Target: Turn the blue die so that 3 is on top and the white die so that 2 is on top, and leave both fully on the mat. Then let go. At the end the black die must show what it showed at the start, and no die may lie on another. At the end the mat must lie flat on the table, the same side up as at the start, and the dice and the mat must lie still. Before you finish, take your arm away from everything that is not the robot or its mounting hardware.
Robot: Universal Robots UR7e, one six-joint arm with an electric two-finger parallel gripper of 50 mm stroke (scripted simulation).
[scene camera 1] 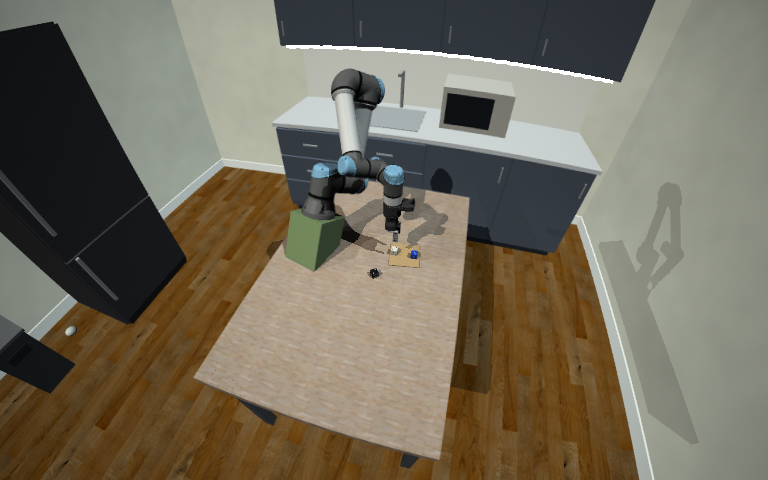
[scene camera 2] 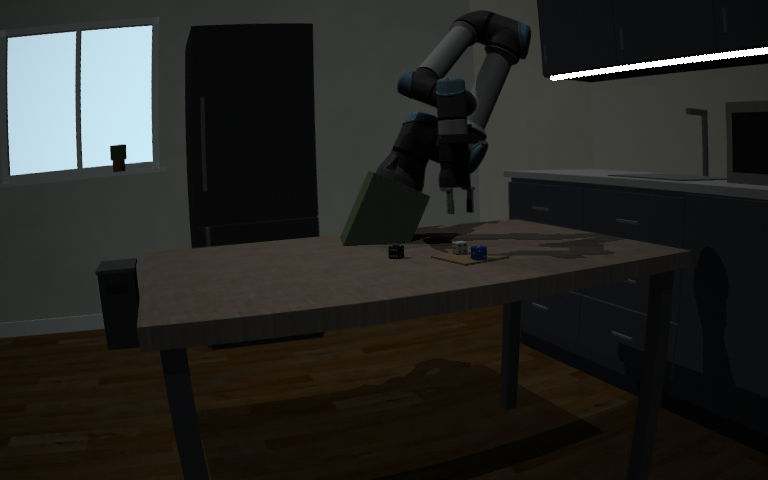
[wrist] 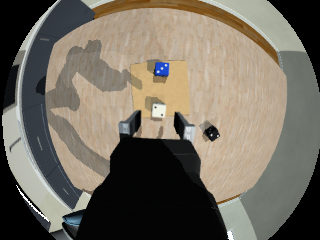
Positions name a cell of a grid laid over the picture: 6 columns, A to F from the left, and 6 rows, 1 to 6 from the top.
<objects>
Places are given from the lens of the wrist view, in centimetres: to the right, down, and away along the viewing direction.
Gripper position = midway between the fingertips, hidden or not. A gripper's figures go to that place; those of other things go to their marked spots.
my gripper (wrist: C3): -1, 0, 16
tan mat (wrist: D3): 3, -7, 25
</objects>
